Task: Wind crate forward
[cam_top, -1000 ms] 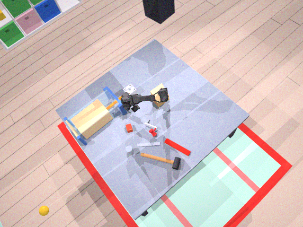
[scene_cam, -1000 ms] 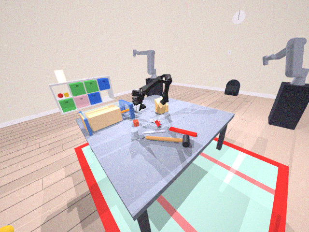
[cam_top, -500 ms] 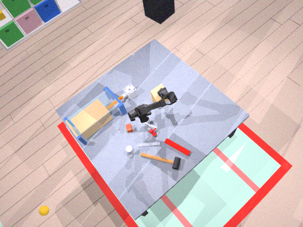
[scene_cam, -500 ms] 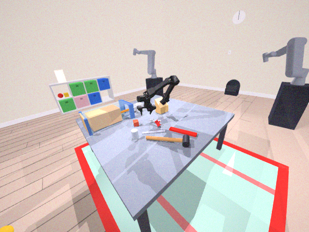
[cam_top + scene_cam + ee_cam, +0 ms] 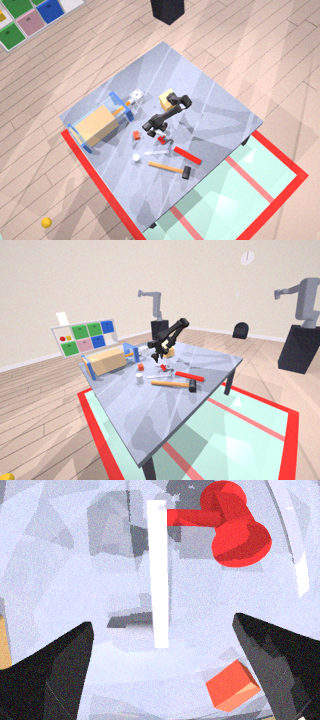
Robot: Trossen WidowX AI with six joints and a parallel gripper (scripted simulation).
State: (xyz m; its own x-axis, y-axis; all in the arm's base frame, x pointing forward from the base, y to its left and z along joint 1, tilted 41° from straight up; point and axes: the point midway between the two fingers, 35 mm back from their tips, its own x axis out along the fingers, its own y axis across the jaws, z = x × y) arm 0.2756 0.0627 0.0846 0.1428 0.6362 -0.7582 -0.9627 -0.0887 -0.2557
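My gripper tip is 4 cm above the white crank handle and 3 cm to the right of it. The rest, counted from my gripper tip: white bar: 13 cm ahead, 11 cm to the left, 6 cm below; then red knob: 7 cm to the left, 3 cm below, 2 cm ahead; then red bar: 31 cm to the left, 6 cm below, 1 cm behind.
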